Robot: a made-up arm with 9 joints. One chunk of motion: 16 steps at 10 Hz.
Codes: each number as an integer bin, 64 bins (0 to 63) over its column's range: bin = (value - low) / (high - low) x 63, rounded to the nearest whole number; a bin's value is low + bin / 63 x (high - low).
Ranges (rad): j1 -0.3..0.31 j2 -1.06..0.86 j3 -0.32..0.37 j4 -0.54..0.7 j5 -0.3..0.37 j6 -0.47..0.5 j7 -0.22..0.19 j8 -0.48..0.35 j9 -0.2..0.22
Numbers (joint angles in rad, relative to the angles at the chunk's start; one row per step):
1: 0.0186 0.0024 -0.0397 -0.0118 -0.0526 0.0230 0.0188 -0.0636 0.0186
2: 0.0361 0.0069 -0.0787 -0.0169 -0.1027 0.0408 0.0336 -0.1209 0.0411
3: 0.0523 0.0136 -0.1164 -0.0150 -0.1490 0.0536 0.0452 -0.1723 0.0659
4: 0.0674 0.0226 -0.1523 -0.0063 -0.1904 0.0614 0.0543 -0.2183 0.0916
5: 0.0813 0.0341 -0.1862 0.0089 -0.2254 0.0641 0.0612 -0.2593 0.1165
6: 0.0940 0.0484 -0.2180 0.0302 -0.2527 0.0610 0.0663 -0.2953 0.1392
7: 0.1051 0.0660 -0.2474 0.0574 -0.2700 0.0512 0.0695 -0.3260 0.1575
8: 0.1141 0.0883 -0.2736 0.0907 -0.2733 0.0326 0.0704 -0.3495 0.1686
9: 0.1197 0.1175 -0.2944 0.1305 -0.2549 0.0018 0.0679 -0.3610 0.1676
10: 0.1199 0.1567 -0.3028 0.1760 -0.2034 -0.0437 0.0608 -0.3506 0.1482
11: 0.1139 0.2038 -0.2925 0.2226 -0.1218 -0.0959 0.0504 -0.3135 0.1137
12: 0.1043 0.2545 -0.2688 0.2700 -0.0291 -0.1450 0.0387 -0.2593 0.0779
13: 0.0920 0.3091 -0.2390 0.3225 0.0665 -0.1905 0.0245 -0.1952 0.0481
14: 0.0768 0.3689 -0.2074 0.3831 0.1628 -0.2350 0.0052 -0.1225 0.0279
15: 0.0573 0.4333 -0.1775 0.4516 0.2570 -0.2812 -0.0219 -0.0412 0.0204
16: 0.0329 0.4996 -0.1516 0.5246 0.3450 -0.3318 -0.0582 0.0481 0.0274
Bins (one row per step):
1: 33 35 26 27 23 32 37 32 33
2: 35 35 22 27 19 33 39 27 36
3: 36 35 19 27 14 34 41 23 40
4: 38 36 15 27 10 35 42 20 44
5: 39 36 12 28 7 35 43 17 47
6: 41 36 9 29 4 34 44 14 51
7: 42 37 7 30 3 34 44 12 54
8: 43 38 4 32 3 33 45 10 55
9: 43 39 2 34 4 31 44 9 55
10: 43 40 2 36 9 28 43 10 52
11: 43 41 3 39 17 24 42 13 47
12: 42 43 5 41 25 21 40 17 42
13: 40 45 7 44 34 18 38 22 37
14: 39 47 10 47 44 15 35 27 34
15: 37 49 13 50 52 12 30 33 33
16: 34 51 15 54 61 9 25 40 34

